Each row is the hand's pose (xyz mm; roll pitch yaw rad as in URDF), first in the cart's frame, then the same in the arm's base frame.
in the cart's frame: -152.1 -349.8 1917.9 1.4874 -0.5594 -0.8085
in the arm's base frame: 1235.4 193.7 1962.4 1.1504 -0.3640 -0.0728
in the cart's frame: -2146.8 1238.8 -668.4 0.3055 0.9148 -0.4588
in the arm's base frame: -1839.0 -191.5 67.3 -0.2652 1.1241 -0.3675
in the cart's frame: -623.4 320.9 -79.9 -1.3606 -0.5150 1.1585
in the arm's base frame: 22.7 -21.0 188.6 -1.0737 -0.2723 1.6307
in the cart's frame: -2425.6 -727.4 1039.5 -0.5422 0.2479 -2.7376
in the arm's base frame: -560.5 -1496.7 1944.2 -0.5898 -0.1075 -2.1573
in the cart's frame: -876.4 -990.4 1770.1 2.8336 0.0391 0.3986
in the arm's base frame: 986.2 -737.5 2128.7 2.8828 0.3944 0.9931
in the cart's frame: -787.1 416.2 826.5 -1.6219 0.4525 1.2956
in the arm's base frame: 48.4 214.1 1083.8 -1.2469 0.6099 2.0715
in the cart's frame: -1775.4 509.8 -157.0 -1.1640 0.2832 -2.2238
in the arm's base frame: -1016.1 -467.9 488.5 -1.3777 -0.0068 -1.6700
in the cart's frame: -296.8 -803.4 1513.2 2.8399 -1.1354 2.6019
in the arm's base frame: 1282.0 -359.0 1674.7 -2.4768 -1.2573 2.2755
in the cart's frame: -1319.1 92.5 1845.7 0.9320 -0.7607 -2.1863
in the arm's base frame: 43.3 -51.2 2248.4 0.5068 -1.0013 -1.2703
